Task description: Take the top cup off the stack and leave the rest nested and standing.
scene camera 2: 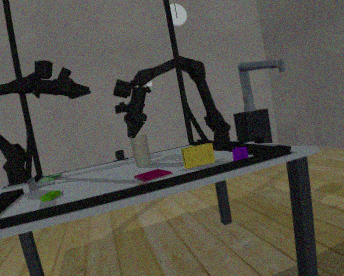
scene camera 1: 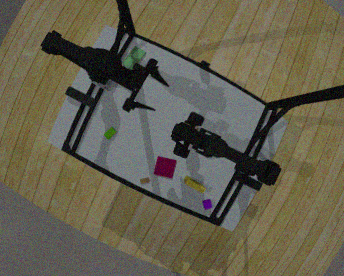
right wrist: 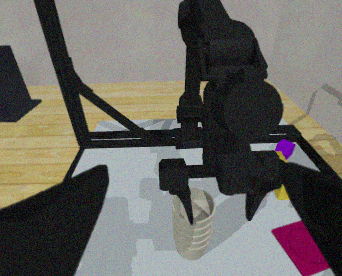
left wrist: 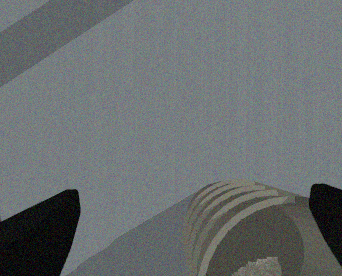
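Seen in the pictures: left gripper, fingertip midpoint: [scene camera 2: 130,137] [right wrist: 220,221] [left wrist: 195,197]; right gripper, fingertip midpoint: [scene camera 2: 89,90] [scene camera 1: 162,98] [right wrist: 194,172]; left arm's base at its link origin: [scene camera 2: 223,143] [right wrist: 189,134]; right arm's base at its link origin: [scene camera 2: 18,182] [scene camera 1: 102,77].
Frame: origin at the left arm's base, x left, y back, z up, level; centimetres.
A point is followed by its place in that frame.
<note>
The stack of beige nested cups [scene camera 2: 141,152] [left wrist: 220,215] {x -2.4, y -40.7, z 9.1 cm} [right wrist: 192,235] {x -5.3, y -41.6, z 7.4 cm} stands upright on the table, open end up, with several rims showing one below another. In scene camera 1 it is hidden under the left arm. My left gripper [scene camera 1: 186,134] {x -1.1, y -41.9, z 11.1 cm} [scene camera 2: 132,135] {x -1.1, y -41.9, z 11.1 cm} [left wrist: 195,197] {x -1.1, y -41.9, z 11.1 cm} [right wrist: 220,221] {x -1.1, y -41.9, z 11.1 cm} is open and empty, pointing down at the height of the stack's top. In the left wrist view the top cup lies low between its fingers, nearer the right-hand finger. My right gripper [scene camera 1: 161,97] {x -8.0, y -54.1, z 33.8 cm} [scene camera 2: 89,91] {x -8.0, y -54.1, z 33.8 cm} is open and empty, raised well away from the stack.
A magenta square [scene camera 1: 165,167] {x 18.8, y -40.2, z -1.4 cm} [scene camera 2: 153,175] {x 21.8, y -40.8, z -1.3 cm} [right wrist: 302,248] {x 17.3, y -41.2, z -1.3 cm}, a yellow block [scene camera 1: 194,184] {x 20.0, y -24.0, z 4.8 cm} [scene camera 2: 198,155] {x 22.0, y -23.6, z 1.6 cm} and a purple cube [scene camera 1: 207,204] {x 28.2, y -11.5, z 1.9 cm} [scene camera 2: 240,153] {x 30.6, y -12.0, z 0.5 cm} lie toward the front. A green block [scene camera 1: 110,133] {x 14.2, y -73.5, z -0.6 cm} [scene camera 2: 51,195] {x 16.8, y -73.4, z -0.8 cm}, a pale green pad [scene camera 1: 135,57] {x -27.8, y -78.8, z -1.1 cm} and a small brown block [scene camera 1: 145,180] {x 29.5, y -47.0, z -1.3 cm} lie elsewhere. Black frame bars edge the table.
</note>
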